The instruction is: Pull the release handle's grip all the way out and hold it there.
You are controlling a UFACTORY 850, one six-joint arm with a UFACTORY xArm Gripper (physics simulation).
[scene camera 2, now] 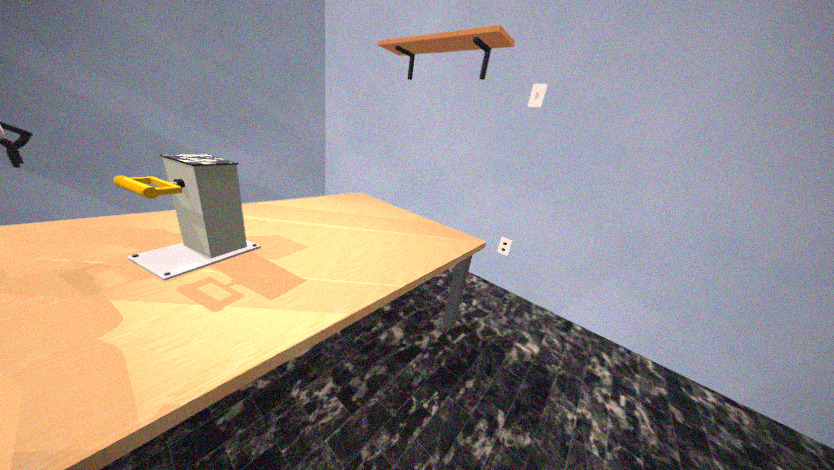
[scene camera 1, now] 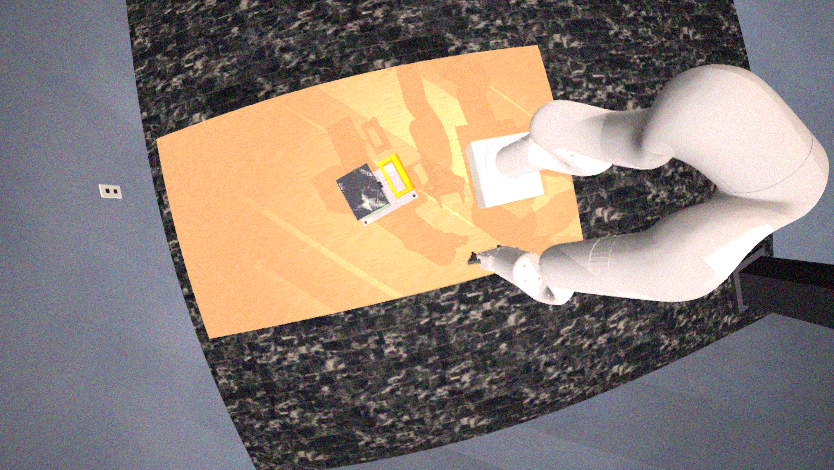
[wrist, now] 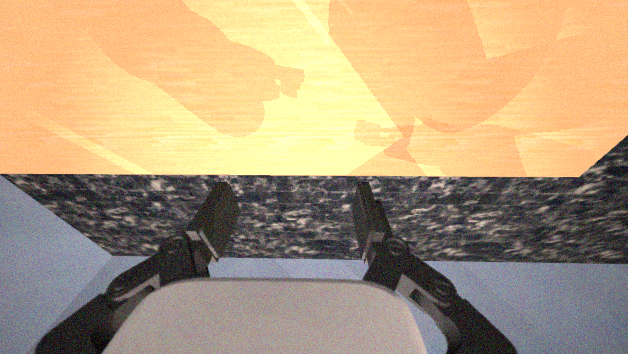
I see my gripper and a white base plate.
